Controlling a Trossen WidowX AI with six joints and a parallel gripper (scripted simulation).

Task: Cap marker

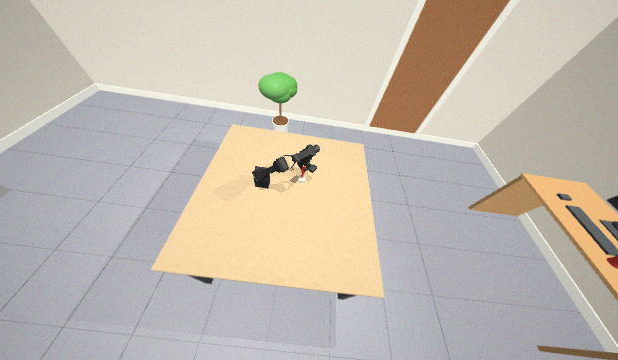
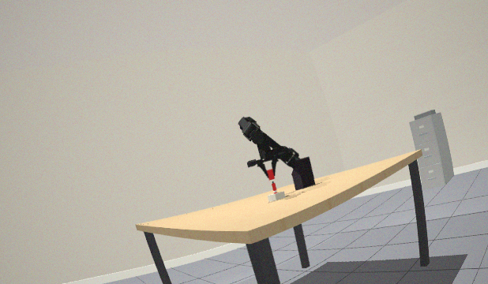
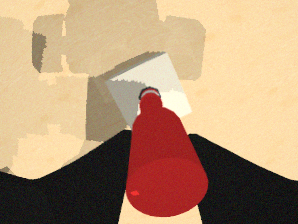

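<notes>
Right now the white holder block is 100 mm below my gripper tip. Round my gripper tip: red cap 10 mm above.
</notes>
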